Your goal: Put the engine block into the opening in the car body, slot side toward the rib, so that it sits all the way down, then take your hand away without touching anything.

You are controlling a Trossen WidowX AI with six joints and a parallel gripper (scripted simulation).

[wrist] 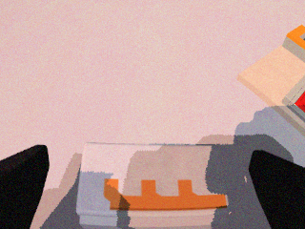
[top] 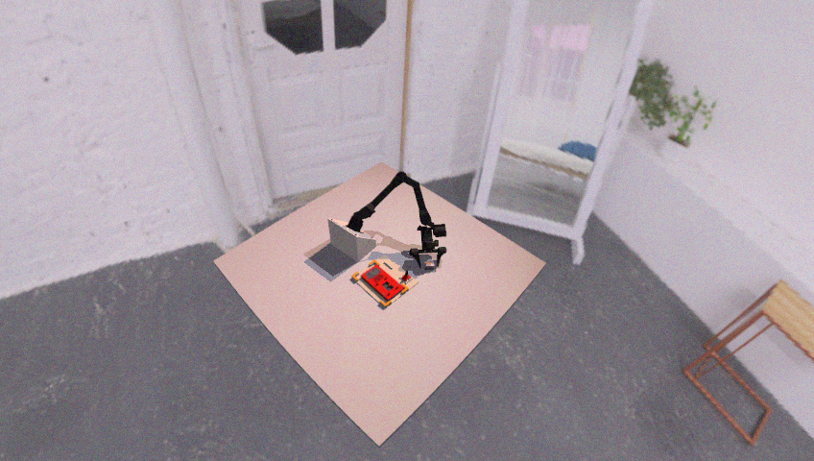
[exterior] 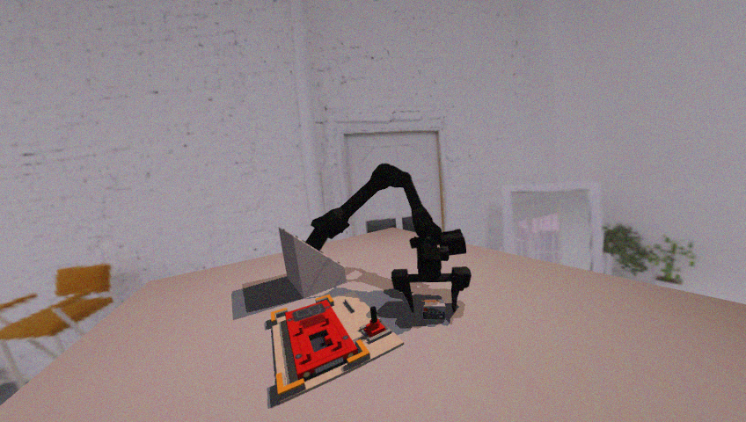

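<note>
Right now my gripper tip is 10 mm to the right of the engine block, 10 mm past it and 10 mm above it. From my gripper tip the other things lie so: black peg: 110 mm to the right, 60 mm behind, 10 mm above.
</note>
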